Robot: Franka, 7 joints.
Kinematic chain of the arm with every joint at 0, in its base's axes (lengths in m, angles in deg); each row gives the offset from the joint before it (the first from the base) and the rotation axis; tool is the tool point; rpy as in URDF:
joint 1: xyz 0 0 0.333 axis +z
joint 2: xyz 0 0 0 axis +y
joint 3: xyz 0 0 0.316 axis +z
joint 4: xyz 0.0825 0 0 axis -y
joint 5: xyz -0.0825 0 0.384 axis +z
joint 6: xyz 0 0 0 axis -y
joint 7: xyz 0.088 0 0 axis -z
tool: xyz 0 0 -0.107 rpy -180 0 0
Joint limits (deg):
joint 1: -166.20..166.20
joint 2: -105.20..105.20
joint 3: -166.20..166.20
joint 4: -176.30..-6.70
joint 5: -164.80..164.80
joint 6: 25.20..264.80
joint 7: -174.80..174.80
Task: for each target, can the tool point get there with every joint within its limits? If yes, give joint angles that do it. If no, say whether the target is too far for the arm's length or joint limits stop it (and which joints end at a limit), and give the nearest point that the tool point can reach.
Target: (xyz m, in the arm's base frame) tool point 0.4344 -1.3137 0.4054
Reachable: no: too far | nearest point 0.2690 -0.8134 0.3778 | short by 0.528 m
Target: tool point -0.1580 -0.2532 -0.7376
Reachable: no: too far | nearest point -0.1547 -0.2479 -0.3607 | short by 0.377 m
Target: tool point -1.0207 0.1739 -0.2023
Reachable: no: too far | nearest point -0.7512 0.1280 -0.0610 | short by 0.308 m
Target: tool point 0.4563 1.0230 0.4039
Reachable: no: too far | nearest point 0.3488 0.7819 0.3872 | short by 0.264 m
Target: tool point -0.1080 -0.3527 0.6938
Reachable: yes | joints -15.64 -86.16 -40.93 -129.29 -56.24 118.57 -58.04
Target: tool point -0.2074 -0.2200 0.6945
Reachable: yes | joints 111.12 58.08 127.54 -137.20 100.15 65.37 80.66
